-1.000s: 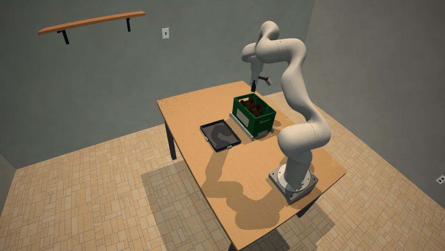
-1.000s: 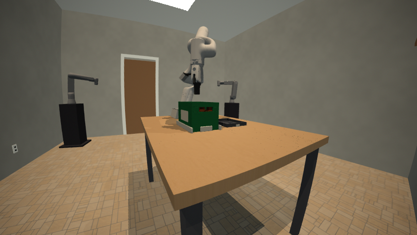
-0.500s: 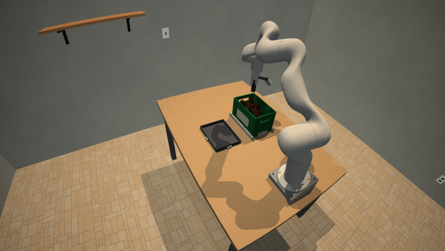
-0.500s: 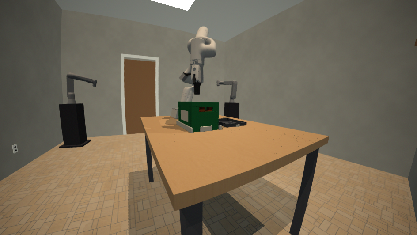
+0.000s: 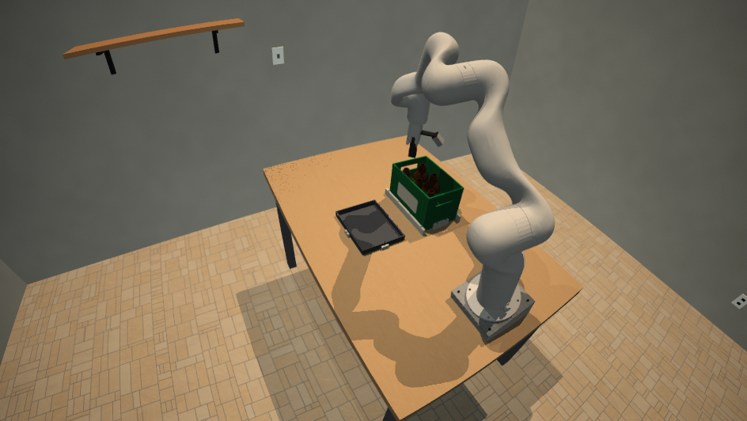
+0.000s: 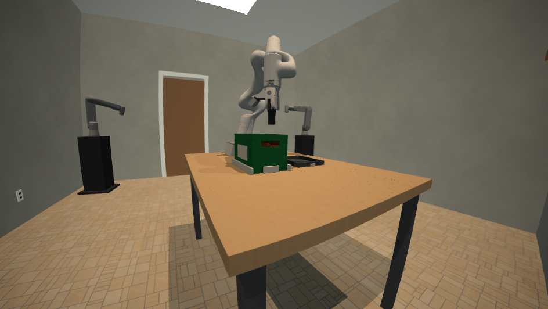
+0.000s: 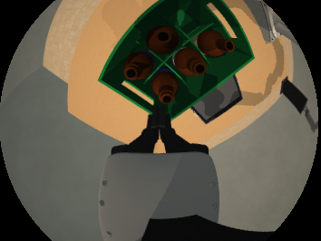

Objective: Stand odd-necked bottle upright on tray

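The green crate lies 90 mm behind my hand, 40 mm to the right of it and 160 mm below it. From my hand the other things lie so: brown bottle (180 mm behind, 10 mm to the right, 160 mm below); black tray (140 mm behind, 240 mm to the left, 230 mm below).
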